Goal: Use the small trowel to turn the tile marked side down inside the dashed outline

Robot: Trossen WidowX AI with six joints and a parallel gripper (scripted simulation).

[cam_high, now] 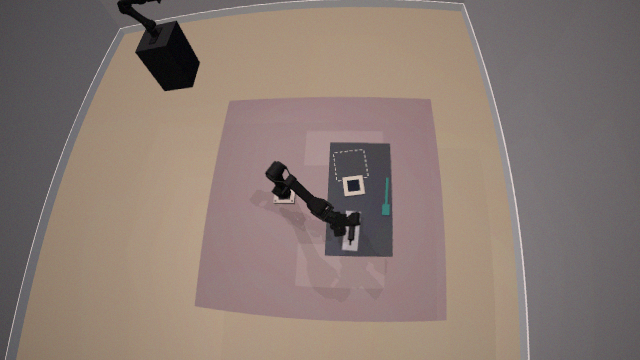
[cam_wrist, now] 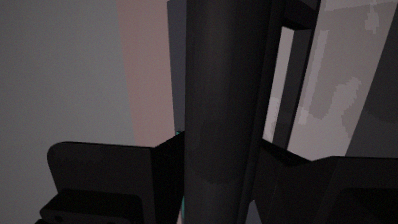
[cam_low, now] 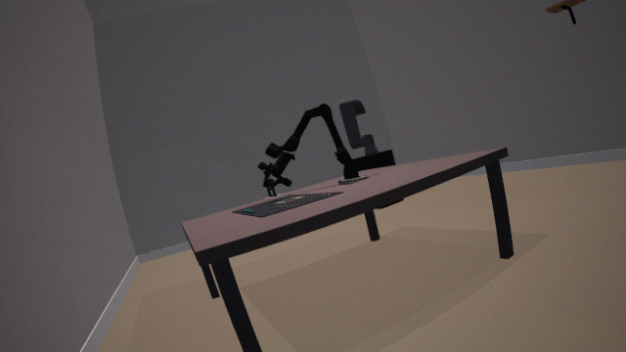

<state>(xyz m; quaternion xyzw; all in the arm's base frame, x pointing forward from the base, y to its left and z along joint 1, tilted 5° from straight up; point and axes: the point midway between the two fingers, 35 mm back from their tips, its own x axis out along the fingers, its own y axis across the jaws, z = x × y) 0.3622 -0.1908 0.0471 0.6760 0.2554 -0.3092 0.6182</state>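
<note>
Right now the dark mat is 2 cm ahead of my gripper tip, 18 cm to the left of it and 9 cm below it. From my gripper tip the other things lie so: tile (2 cm behind, 23 cm to the left, 7 cm below); teal long-handled tool (16 cm ahead, 15 cm to the left, 7 cm below).
</note>
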